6 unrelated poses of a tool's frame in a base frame.
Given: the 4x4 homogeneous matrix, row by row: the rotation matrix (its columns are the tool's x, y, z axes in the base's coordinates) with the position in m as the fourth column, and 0 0 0 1 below. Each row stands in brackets.
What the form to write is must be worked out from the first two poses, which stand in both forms.
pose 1, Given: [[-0.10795, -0.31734, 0.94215, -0.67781], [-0.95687, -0.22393, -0.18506, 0.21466], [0.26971, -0.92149, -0.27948, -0.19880], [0, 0, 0, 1]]
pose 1, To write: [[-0.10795, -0.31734, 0.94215, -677.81], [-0.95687, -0.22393, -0.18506, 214.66], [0.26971, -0.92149, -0.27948, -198.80], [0, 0, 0, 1]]
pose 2, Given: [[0.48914, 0.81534, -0.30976, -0.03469], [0.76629, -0.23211, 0.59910, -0.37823], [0.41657, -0.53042, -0.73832, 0.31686], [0, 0, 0, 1]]
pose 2, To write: [[0.48914, 0.81534, -0.30976, -34.69], [0.76629, -0.23211, 0.59910, -378.23], [0.41657, -0.53042, -0.73832, 316.86], [0, 0, 0, 1]]
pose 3, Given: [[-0.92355, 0.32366, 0.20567, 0.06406], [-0.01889, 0.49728, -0.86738, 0.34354], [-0.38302, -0.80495, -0.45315, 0.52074], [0, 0, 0, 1]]
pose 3, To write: [[-0.92355, 0.32366, 0.20567, 64.06], [-0.01889, 0.49728, -0.86738, 343.54], [-0.38302, -0.80495, -0.45315, 520.74], [0, 0, 0, 1]]
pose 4, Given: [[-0.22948, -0.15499, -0.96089, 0.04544], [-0.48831, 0.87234, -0.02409, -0.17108], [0.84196, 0.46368, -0.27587, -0.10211], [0, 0, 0, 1]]
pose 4, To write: [[-0.22948, -0.15499, -0.96089, 45.44], [-0.48831, 0.87234, -0.02409, -171.08], [0.84196, 0.46368, -0.27587, -102.11], [0, 0, 0, 1]]
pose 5, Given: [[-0.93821, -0.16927, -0.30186, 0.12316], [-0.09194, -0.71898, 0.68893, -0.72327], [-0.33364, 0.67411, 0.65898, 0.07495], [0, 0, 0, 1]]
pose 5, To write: [[-0.93821, -0.16927, -0.30186, 123.16], [-0.09194, -0.71898, 0.68893, -723.27], [-0.33364, 0.67411, 0.65898, 74.95], [0, 0, 0, 1]]
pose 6, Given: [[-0.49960, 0.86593, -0.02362, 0.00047], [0.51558, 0.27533, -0.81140, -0.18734], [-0.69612, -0.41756, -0.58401, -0.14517], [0, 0, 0, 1]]
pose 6, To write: [[-0.49960, 0.86593, -0.02362, 0.47], [0.51558, 0.27533, -0.81140, -187.34], [-0.69612, -0.41756, -0.58401, -145.17], [0, 0, 0, 1]]
